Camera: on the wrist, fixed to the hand. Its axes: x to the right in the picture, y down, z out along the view.
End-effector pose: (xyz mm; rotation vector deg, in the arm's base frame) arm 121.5 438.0 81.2 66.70 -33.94 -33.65
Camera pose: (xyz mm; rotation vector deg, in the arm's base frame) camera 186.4 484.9 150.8 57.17 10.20 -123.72
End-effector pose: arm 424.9 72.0 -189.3 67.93 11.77 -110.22
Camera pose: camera 521.1 34.4 -213.1 -10.23 -68.30 148.56
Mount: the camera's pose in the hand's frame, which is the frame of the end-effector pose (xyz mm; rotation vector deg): 21.8 87.1 -56.4 -19.29 -24.53 -86.73
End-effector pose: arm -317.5 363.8 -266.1 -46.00 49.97 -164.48
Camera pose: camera -373.6 315.3 -341.9 73.00 -20.65 74.57
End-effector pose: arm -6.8 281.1 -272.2 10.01 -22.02 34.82
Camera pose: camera -24.5 378.2 -310.9 12.53 -36.04 -57.33
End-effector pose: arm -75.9 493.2 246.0 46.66 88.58 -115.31
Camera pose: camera -22.5 525.5 160.2 57.03 -106.42 103.69
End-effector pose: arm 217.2 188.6 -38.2 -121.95 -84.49 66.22
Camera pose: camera 318.7 181.5 -68.1 -18.23 -154.67 39.24
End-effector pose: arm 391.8 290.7 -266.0 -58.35 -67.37 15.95
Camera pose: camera 476.0 324.1 -321.2 -5.98 -120.27 -55.33
